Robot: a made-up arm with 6 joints. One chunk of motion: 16 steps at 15 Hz.
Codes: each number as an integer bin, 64 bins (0 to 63) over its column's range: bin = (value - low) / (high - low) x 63, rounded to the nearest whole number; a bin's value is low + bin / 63 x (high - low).
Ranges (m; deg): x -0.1..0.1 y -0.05..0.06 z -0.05..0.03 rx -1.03..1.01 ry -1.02..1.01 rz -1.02..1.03
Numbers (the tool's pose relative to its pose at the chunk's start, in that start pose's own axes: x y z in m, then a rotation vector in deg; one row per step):
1: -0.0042 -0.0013 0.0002 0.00 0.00 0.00
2: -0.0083 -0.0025 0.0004 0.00 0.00 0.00
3: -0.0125 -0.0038 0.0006 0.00 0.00 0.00
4: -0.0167 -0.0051 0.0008 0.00 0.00 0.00
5: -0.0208 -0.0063 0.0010 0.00 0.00 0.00
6: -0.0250 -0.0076 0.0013 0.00 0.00 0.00
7: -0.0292 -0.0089 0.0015 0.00 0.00 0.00
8: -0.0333 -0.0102 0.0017 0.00 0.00 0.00
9: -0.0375 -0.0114 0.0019 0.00 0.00 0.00
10: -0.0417 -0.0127 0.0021 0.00 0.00 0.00
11: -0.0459 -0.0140 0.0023 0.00 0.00 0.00
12: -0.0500 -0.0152 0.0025 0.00 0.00 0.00
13: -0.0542 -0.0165 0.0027 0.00 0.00 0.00
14: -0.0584 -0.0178 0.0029 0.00 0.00 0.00
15: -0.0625 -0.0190 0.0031 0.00 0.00 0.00
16: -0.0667 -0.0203 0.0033 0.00 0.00 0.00
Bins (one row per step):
1: 30 28 40 32 32 31
2: 29 27 40 32 32 31
3: 28 26 40 32 32 31
4: 26 26 40 32 32 31
5: 25 25 40 32 32 31
6: 24 24 40 32 32 31
7: 22 24 41 32 32 31
8: 21 23 41 32 32 31
9: 20 22 41 32 32 31
10: 18 21 41 32 32 31
11: 17 21 41 32 32 31
12: 16 20 41 32 32 31
13: 14 19 42 32 32 31
14: 13 18 42 32 32 31
15: 12 18 42 32 32 31
16: 10 17 42 32 32 31

